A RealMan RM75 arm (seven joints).
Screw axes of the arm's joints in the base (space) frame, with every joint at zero. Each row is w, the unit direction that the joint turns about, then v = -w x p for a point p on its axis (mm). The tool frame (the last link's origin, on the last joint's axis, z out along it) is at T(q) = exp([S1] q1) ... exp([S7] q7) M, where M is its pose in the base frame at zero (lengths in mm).
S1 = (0, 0, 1, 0.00, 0.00, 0.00)
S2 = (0, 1, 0, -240.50, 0.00, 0.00)
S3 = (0, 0, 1, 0.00, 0.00, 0.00)
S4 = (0, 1, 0, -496.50, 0.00, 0.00)
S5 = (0, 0, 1, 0.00, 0.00, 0.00)
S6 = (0, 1, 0, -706.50, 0.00, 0.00)
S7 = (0, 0, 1, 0.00, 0.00, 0.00)
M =
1 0 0 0.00
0 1 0 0.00
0 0 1 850.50
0 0 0 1
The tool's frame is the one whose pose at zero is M.
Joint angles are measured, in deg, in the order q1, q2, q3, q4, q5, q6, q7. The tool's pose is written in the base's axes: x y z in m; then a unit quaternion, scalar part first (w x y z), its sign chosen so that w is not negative. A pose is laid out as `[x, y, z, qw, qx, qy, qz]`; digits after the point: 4 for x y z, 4 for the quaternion.
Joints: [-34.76 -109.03 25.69 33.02 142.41 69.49 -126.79]
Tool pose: [-0.3615, 0.3688, 0.0777, 0.2740, -0.7368, -0.6098, -0.1013]
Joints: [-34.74 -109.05 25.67 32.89 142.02 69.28 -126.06]
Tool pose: [-0.3614, 0.3692, 0.0774, 0.2754, -0.7393, -0.6057, -0.1030]
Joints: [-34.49 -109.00 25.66 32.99 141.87 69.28 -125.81]
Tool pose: [-0.3627, 0.3681, 0.0784, 0.2771, -0.7392, -0.6052, -0.1030]
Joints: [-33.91 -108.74 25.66 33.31 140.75 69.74 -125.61]
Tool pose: [-0.3641, 0.3664, 0.0822, 0.2785, -0.7372, -0.6056, -0.1104]
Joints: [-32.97 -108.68 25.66 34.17 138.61 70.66 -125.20]
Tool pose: [-0.3643, 0.3640, 0.0866, 0.2793, -0.7353, -0.6046, -0.1259]
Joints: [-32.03 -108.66 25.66 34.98 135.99 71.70 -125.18]
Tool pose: [-0.3633, 0.3618, 0.0908, 0.2782, -0.7310, -0.6056, -0.1466]
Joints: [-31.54 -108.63 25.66 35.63 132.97 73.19 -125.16]
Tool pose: [-0.3580, 0.3621, 0.0945, 0.2719, -0.7297, -0.6034, -0.1720]
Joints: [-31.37 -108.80 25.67 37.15 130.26 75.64 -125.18]
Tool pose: [-0.3483, 0.3636, 0.0990, 0.2612, -0.7347, -0.5946, -0.1960]
